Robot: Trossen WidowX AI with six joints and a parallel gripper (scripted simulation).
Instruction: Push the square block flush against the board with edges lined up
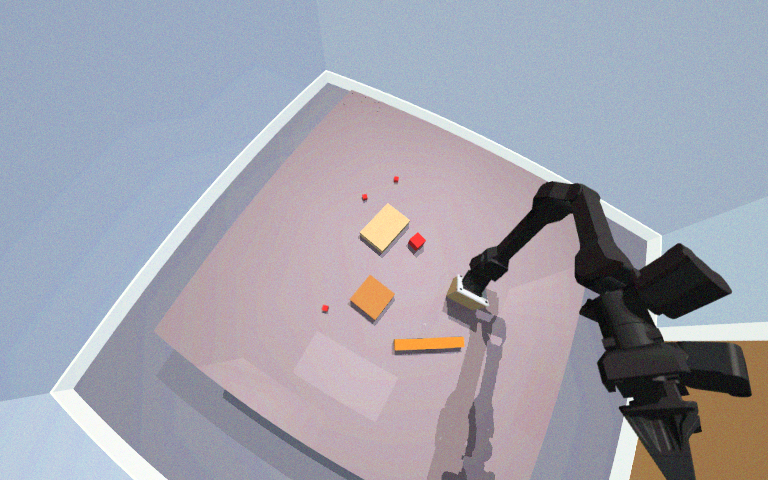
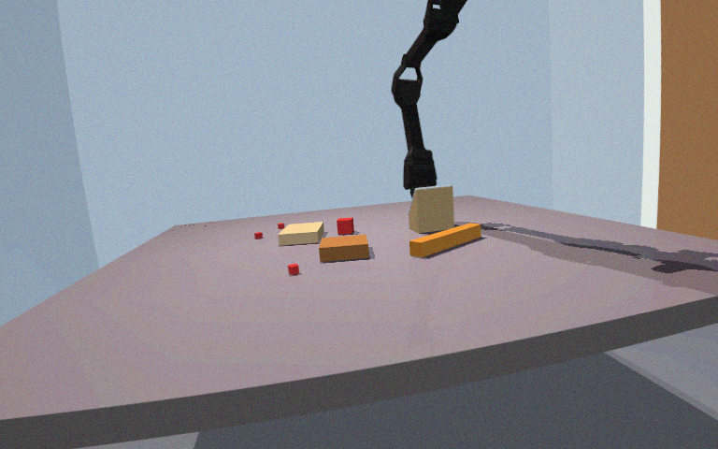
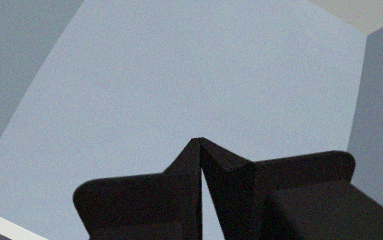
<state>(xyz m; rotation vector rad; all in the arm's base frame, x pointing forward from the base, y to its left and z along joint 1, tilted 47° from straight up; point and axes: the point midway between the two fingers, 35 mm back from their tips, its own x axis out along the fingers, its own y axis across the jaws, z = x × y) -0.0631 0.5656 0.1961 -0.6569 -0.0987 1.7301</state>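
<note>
My gripper tip is 63 cm above the orange square block, 34 cm short of it and 12 cm to the left of it. Round my gripper tip: long orange board 62 cm below, 11 cm ahead, 7 cm to the right; cream rectangular block 63 cm below, 42 cm ahead, 35 cm to the right; red cube 62 cm below, 36 cm to the right, 29 cm ahead.
</note>
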